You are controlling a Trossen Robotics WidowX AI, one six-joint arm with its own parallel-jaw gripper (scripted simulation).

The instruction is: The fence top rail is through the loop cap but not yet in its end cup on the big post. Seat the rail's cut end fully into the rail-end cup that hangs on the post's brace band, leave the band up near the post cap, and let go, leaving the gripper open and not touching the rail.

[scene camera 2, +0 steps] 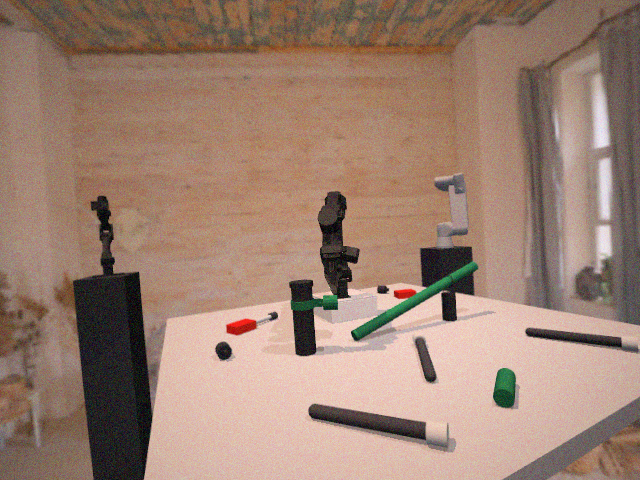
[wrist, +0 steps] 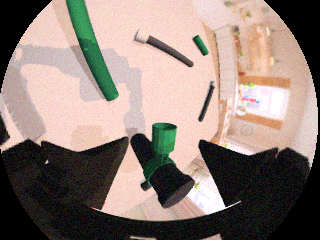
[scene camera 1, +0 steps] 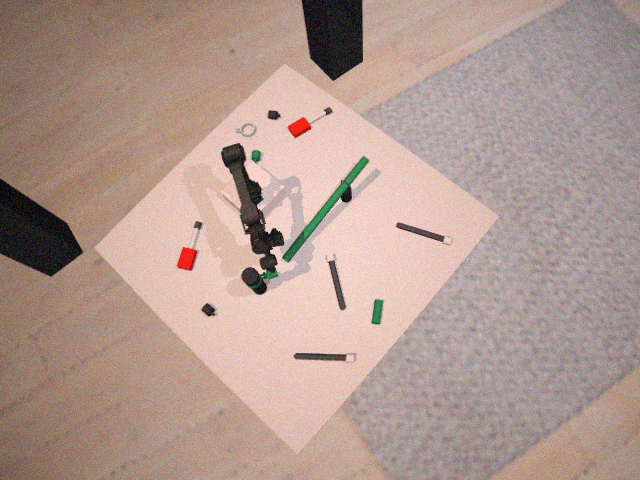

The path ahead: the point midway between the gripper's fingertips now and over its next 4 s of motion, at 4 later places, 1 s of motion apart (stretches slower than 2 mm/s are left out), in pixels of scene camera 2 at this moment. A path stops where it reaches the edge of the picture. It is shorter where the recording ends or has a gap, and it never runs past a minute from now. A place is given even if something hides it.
My gripper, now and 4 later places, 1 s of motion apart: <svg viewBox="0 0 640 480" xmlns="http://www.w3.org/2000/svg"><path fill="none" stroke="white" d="M334 289L334 303L335 313L336 312L335 311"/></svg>
